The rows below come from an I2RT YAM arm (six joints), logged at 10 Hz.
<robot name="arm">
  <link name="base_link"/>
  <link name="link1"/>
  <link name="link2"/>
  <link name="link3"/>
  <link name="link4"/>
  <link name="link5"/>
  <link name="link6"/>
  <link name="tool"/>
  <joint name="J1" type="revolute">
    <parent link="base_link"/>
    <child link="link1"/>
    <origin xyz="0 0 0.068" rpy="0 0 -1.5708"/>
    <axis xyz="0 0 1"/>
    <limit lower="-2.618" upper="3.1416"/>
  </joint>
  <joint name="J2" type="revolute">
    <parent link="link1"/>
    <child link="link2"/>
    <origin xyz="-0.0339 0.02 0.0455" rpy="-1.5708 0 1.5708"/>
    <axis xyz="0 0 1"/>
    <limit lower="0" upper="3.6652"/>
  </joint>
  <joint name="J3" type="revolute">
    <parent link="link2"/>
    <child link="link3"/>
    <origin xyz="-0.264 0 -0.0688" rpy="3.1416 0 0"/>
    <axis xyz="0 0 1"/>
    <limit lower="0" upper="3.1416"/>
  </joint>
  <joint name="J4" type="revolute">
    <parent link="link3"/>
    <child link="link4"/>
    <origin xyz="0.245 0.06 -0.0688" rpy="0 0 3.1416"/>
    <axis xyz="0 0 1"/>
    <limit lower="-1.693" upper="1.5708"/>
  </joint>
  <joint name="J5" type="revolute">
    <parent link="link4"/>
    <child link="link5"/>
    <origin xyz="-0.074 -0.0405 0.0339" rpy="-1.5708 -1.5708 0"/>
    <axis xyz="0 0 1"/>
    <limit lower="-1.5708" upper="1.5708"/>
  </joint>
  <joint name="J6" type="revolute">
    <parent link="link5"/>
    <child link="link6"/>
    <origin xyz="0 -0.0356 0.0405" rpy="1.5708 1.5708 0"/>
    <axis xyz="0 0 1"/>
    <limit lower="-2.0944" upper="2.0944"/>
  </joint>
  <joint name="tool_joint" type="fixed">
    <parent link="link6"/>
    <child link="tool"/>
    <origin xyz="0 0 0" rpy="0 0 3.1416"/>
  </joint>
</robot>
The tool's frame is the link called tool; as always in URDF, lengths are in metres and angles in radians.
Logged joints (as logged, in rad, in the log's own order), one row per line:
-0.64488, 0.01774, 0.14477, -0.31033, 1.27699, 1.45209
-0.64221, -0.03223, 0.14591, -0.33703, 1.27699, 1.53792
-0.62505, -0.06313, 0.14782, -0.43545, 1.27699, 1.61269
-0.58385, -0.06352, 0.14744, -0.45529, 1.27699, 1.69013
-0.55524, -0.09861, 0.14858, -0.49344, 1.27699, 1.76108
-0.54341, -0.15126, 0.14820, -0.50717, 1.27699, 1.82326
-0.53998, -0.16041, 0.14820, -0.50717, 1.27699, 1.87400
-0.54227, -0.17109, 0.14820, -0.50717, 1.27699, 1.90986
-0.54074, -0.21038, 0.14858, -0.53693, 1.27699, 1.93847
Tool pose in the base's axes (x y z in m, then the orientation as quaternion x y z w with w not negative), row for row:
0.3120, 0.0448, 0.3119, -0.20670, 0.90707, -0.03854, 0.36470
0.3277, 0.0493, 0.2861, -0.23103, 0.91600, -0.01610, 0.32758
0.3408, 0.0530, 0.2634, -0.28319, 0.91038, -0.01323, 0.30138
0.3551, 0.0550, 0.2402, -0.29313, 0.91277, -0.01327, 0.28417
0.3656, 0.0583, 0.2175, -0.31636, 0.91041, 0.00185, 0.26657
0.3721, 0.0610, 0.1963, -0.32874, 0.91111, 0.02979, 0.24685
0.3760, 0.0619, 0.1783, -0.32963, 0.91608, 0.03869, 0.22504
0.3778, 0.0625, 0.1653, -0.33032, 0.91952, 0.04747, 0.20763
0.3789, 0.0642, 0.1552, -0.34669, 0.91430, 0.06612, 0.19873
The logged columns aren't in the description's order. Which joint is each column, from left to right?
Columns, left to right: J4, J5, J1, J6, J3, J2.
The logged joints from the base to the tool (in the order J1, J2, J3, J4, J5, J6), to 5 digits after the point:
0.14477, 1.45209, 1.27699, -0.64488, 0.01774, -0.31033
0.14591, 1.53792, 1.27699, -0.64221, -0.03223, -0.33703
0.14782, 1.61269, 1.27699, -0.62505, -0.06313, -0.43545
0.14744, 1.69013, 1.27699, -0.58385, -0.06352, -0.45529
0.14858, 1.76108, 1.27699, -0.55524, -0.09861, -0.49344
0.14820, 1.82326, 1.27699, -0.54341, -0.15126, -0.50717
0.14820, 1.87400, 1.27699, -0.53998, -0.16041, -0.50717
0.14820, 1.90986, 1.27699, -0.54227, -0.17109, -0.50717
0.14858, 1.93847, 1.27699, -0.54074, -0.21038, -0.53693

